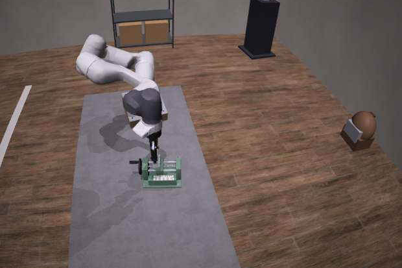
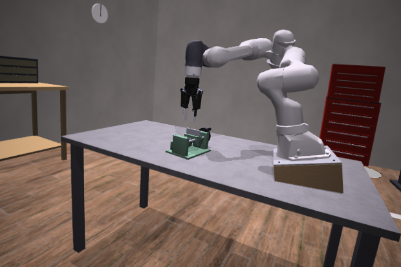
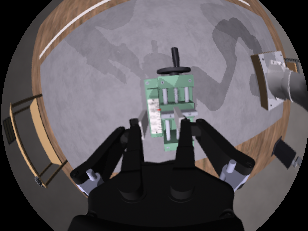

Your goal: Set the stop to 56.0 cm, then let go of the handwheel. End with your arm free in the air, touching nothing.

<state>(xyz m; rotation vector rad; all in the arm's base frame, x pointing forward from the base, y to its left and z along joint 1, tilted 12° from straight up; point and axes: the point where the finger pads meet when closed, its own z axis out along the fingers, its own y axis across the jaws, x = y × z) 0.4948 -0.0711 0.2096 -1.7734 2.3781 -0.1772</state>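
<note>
Right now the black handwheel is 7 cm behind my hand, 9 cm to the right of it and 9 cm below it. The rest, counted from my hand: stop carriage 2 cm behind, 2 cm to the left, 10 cm below.
</note>
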